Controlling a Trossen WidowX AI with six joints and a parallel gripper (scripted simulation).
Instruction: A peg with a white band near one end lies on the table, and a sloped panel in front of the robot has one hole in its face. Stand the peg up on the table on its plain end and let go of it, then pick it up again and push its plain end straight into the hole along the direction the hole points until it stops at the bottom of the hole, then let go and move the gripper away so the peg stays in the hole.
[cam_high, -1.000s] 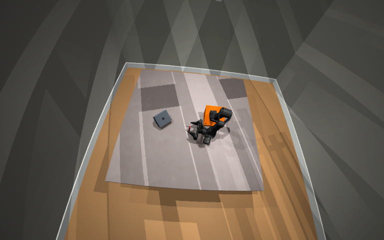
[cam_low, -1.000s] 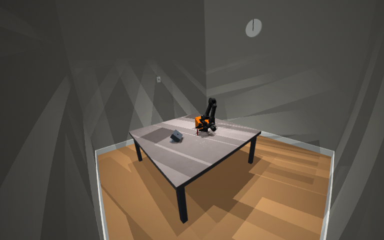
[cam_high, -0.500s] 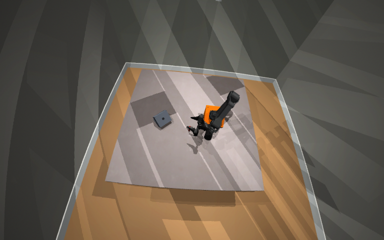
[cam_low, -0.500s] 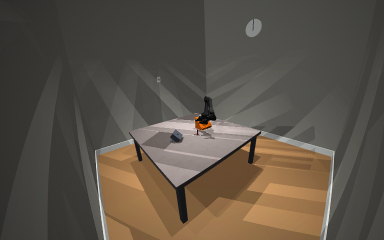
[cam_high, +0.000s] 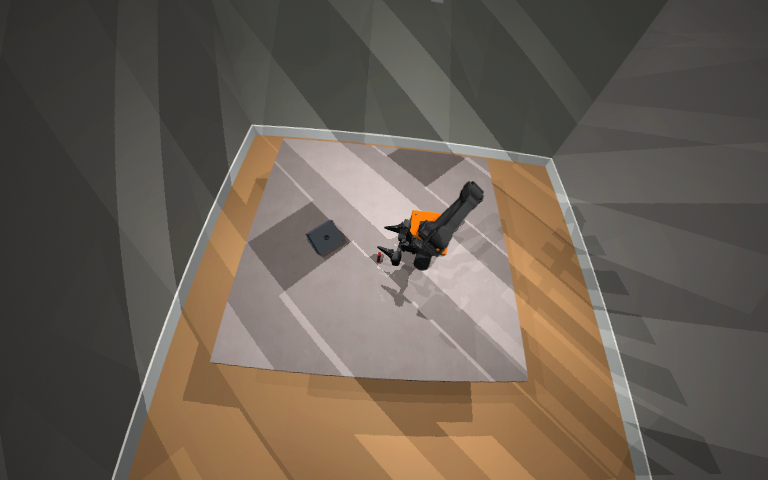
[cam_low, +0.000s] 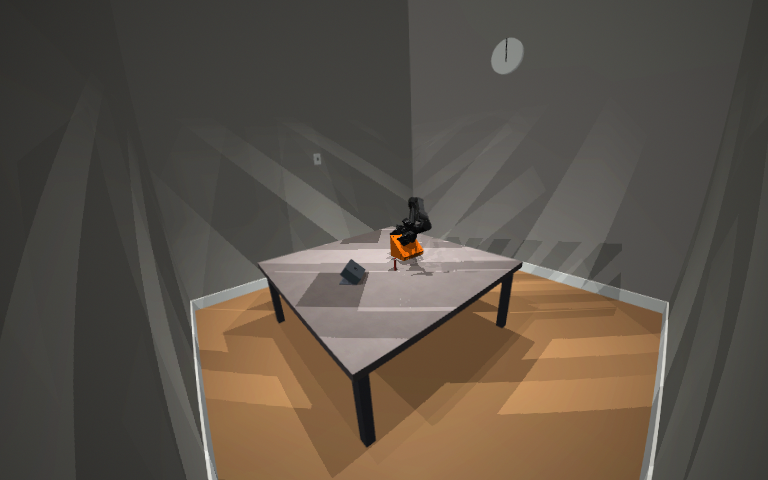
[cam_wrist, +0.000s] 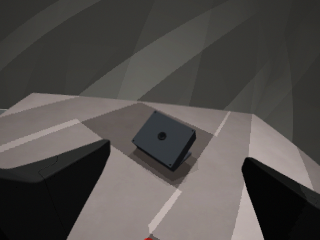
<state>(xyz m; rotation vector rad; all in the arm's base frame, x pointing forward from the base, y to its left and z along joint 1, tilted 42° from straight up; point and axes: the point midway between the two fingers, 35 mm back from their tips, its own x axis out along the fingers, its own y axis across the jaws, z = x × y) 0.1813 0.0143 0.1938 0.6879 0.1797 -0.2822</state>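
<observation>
My gripper tip is 1 cm past the red peg and 16 cm above it. From my gripper tip the other things lie so: sloped grey-blue panel 25 cm ahead, 9 cm to the right, 17 cm below.
</observation>
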